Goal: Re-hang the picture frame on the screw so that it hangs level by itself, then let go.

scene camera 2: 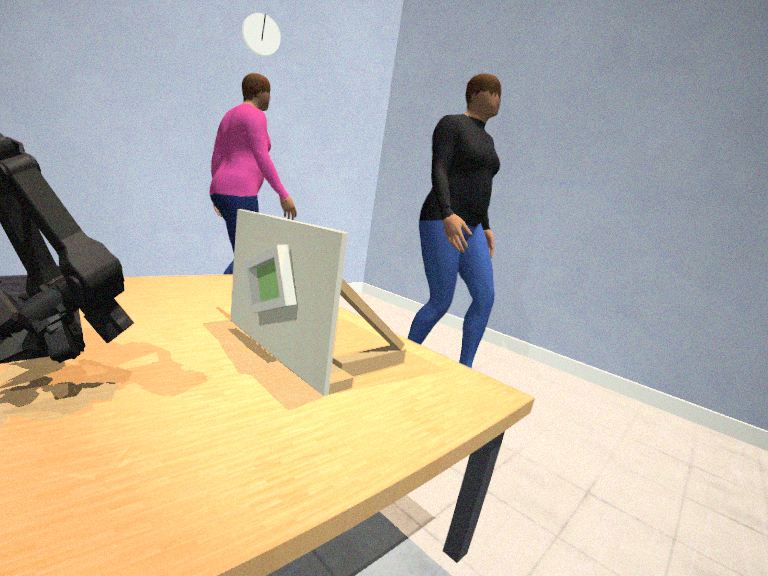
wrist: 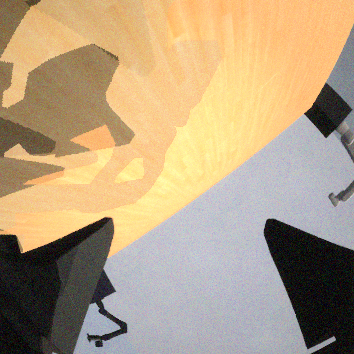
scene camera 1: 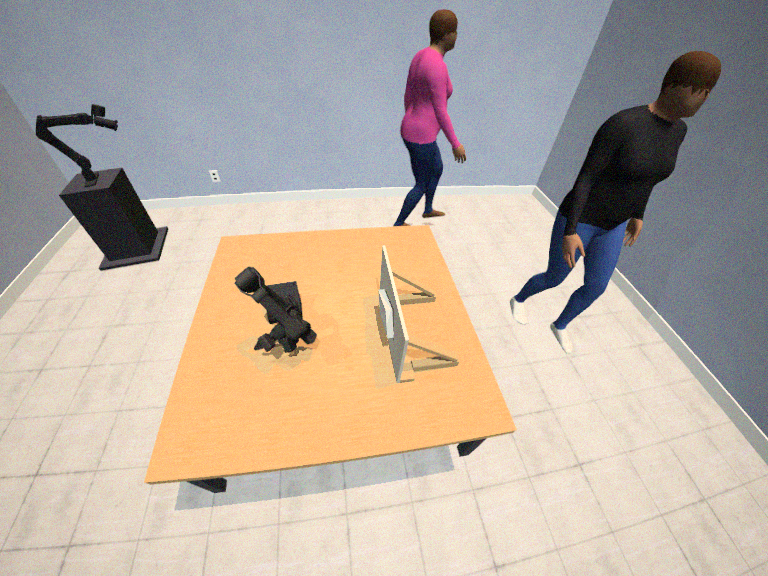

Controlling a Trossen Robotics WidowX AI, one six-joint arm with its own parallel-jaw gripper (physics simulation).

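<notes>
The picture frame [scene camera 1: 385,313] [scene camera 2: 287,275] has a white border and a green picture. It is on the front face of an upright grey board [scene camera 1: 399,350] [scene camera 2: 313,291]. In scene camera 2 it looks tilted against the board's edges, its right side higher. The screw does not show. My gripper [scene camera 1: 276,347] [wrist: 191,227] is open and empty, low over the table on the arm's side of the board, well apart from the frame and pointing away from it. In the wrist view its two dark fingers stand wide apart, and the frame does not show there.
Wooden brackets [scene camera 1: 434,364] [scene camera 2: 372,359] prop the board from behind on the wooden table [scene camera 1: 297,415] [scene camera 2: 155,465]. A person in pink [scene camera 1: 428,99] [scene camera 2: 238,155] and a person in black [scene camera 1: 632,167] [scene camera 2: 465,161] stand beyond the table. Another arm stands on a black pedestal [scene camera 1: 111,217].
</notes>
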